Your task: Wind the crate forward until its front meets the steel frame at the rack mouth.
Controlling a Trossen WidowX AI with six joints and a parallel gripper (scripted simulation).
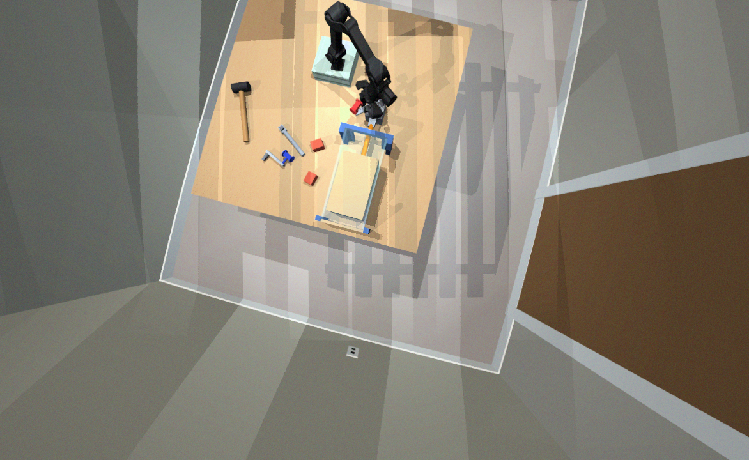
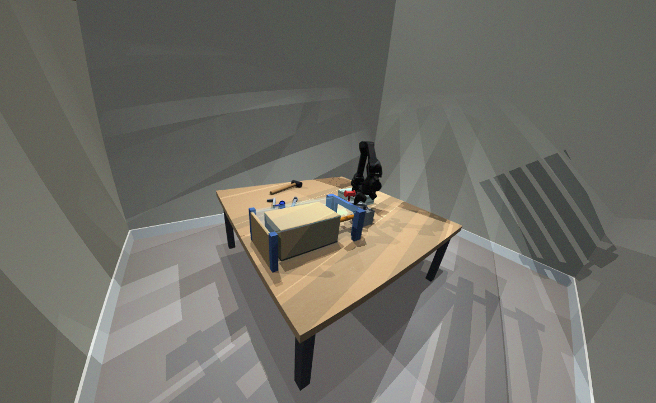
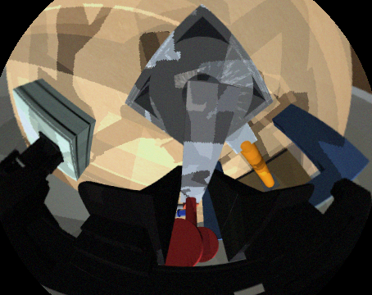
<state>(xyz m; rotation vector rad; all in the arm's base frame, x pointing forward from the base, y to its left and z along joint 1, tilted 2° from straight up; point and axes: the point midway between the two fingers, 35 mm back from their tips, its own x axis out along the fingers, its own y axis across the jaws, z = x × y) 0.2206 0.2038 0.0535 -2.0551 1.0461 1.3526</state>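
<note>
Right now the red knob is 5 cm above my gripper tip, 3 cm to the right of it and 2 cm ahead of it. The rest, counted from my gripper tip: orange strap: 5 cm to the left, 4 cm below, 3 cm ahead; winch handle: 2 cm above; grey winch: 7 cm below, 5 cm behind, 4 cm to the left.
</note>
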